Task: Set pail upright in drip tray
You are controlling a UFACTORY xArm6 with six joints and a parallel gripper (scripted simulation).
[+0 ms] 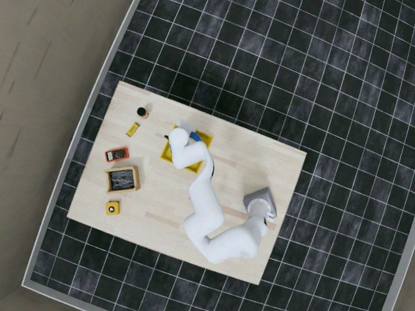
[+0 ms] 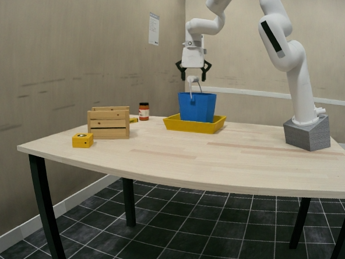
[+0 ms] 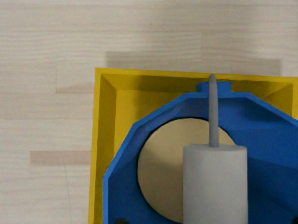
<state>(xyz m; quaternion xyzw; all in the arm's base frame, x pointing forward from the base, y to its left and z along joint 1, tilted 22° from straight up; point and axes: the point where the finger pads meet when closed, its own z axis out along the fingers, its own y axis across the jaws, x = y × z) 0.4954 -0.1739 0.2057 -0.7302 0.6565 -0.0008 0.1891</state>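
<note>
Now: the wire handle 1 cm behind my hand and 3 cm below it. From my hand the other things lie so: blue pail (1 cm behind, 9 cm below); then jar (30 cm ahead, 5 cm to the right, 18 cm below); then yellow drip tray (2 cm behind, 21 cm below).
</note>
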